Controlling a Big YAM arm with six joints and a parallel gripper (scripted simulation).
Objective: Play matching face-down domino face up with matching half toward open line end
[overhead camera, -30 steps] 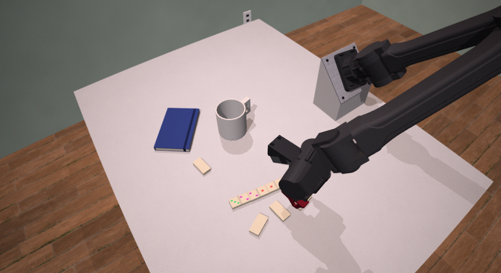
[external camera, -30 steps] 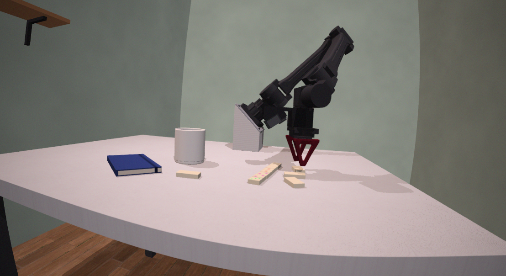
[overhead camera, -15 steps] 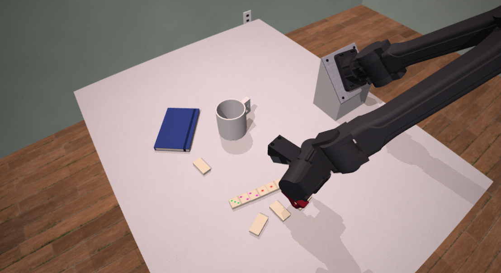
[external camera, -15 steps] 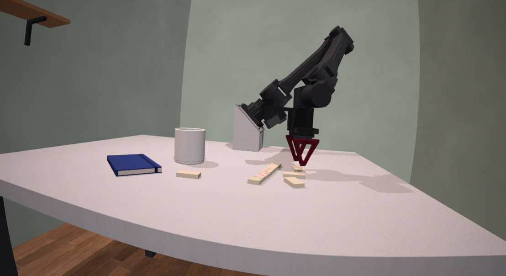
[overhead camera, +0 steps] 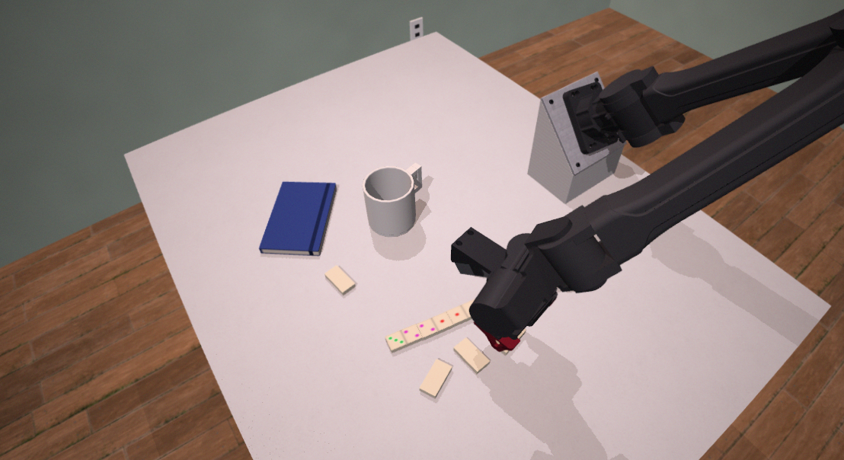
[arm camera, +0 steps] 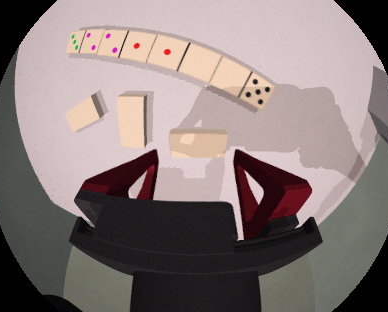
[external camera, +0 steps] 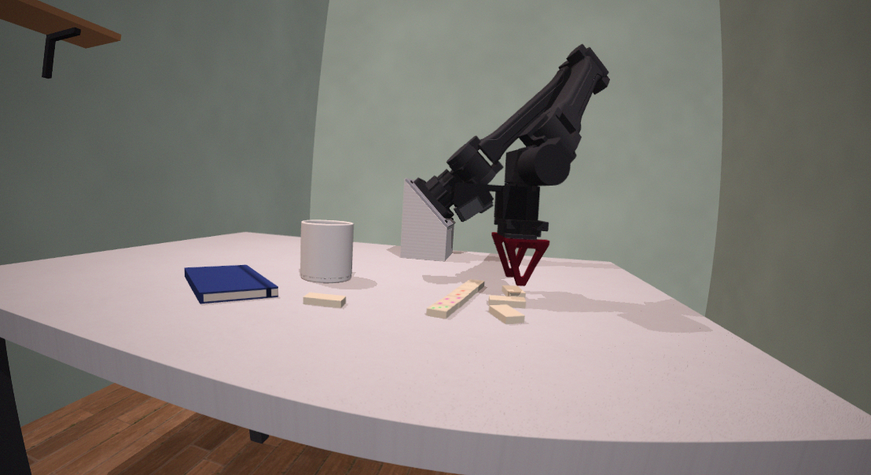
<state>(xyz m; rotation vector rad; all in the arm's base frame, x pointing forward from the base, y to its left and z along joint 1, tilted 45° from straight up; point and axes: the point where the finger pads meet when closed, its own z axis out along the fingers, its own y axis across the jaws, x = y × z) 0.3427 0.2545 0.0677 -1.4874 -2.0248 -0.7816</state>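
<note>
The domino is 3 cm below my hand. Also, from my hand: white mug: 3 cm ahead, 32 cm to the right, 1 cm above; blue notebook: 18 cm ahead, 42 cm to the right, 2 cm below.
</note>
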